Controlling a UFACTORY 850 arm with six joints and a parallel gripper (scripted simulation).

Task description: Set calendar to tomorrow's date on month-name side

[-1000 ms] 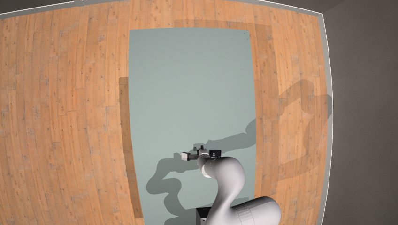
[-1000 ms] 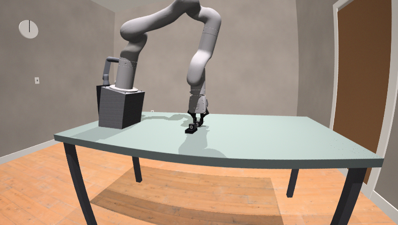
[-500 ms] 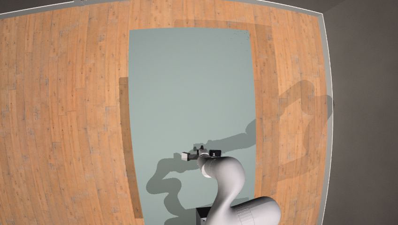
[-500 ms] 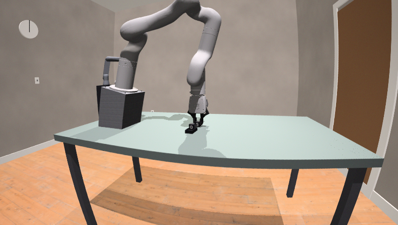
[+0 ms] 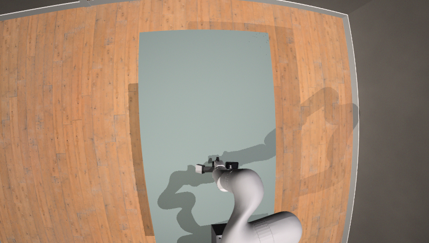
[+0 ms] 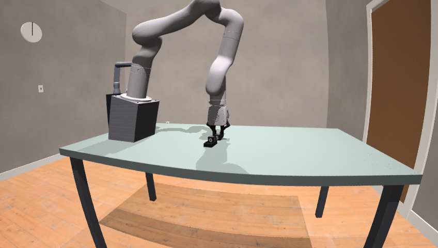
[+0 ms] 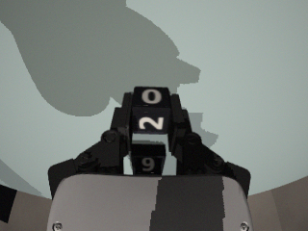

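Right now my hand is 10 mm above the black cube. The rest, counted from my hand: black tray: 10 mm behind, 110 mm to the right, 20 mm below.
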